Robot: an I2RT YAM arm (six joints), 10 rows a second.
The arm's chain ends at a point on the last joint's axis. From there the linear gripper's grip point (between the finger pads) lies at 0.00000 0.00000 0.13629 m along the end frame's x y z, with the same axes.
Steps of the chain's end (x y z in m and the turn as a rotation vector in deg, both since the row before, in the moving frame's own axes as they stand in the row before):
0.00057 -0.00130 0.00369 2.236 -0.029 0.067
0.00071 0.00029 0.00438 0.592 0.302 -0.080
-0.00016 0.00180 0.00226 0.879 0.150 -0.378
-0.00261 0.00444 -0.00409 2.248 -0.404 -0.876
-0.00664 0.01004 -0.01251 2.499 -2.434 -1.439
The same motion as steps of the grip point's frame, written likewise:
0.00050 -0.00662 0.00359 2.236 -0.029 0.067
0.00143 -0.00112 0.00437 0.592 0.302 -0.080
0.00019 -0.00029 0.00224 0.879 0.150 -0.378
-0.00361 -0.00090 -0.00420 2.248 -0.404 -0.876
-0.01250 0.00417 -0.01276 2.499 -2.434 -1.439

